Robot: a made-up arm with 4 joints.
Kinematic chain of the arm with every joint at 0, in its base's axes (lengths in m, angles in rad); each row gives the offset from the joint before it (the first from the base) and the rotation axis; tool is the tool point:
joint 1: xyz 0 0 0.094 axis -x
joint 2: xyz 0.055 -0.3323 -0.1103 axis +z
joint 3: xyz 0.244 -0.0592 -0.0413 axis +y
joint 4: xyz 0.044 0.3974 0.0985 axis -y
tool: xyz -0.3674 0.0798 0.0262
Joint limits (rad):
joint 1: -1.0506..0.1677
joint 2: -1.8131..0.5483
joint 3: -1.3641..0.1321
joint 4: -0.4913..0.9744
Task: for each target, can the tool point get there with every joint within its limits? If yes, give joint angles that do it. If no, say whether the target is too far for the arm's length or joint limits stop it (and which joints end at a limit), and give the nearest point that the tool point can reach.
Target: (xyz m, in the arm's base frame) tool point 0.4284 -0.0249 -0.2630
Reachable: yes | joints -0.3449 -1.1285 -0.5854 0.3594
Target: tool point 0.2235 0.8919 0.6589
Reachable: no: joint limits stop it (at a limit: joint 1, joint 2, joint 3, joint 4) | nearest point 0.1725 0.4357 0.1086 | short by 0.717 m
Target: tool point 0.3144 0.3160 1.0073
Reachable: no: joint limits stop it (at a limit: joint 3, joint 4) | nearest point 0.2189 0.0601 0.2676 | short by 0.789 m
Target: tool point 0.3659 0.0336 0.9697
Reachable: no: joint limits stop it (at a limit: joint 1, joint 3, joint 4) | nearest point 0.3969 -0.0605 0.2828 | short by 0.694 m
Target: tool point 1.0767 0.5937 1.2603
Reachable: no: too far | nearest point 0.3965 -0.0600 0.2827 | short by 1.359 m
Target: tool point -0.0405 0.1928 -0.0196
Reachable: yes | joints -0.6438 -0.0034 -0.5163 0.0115
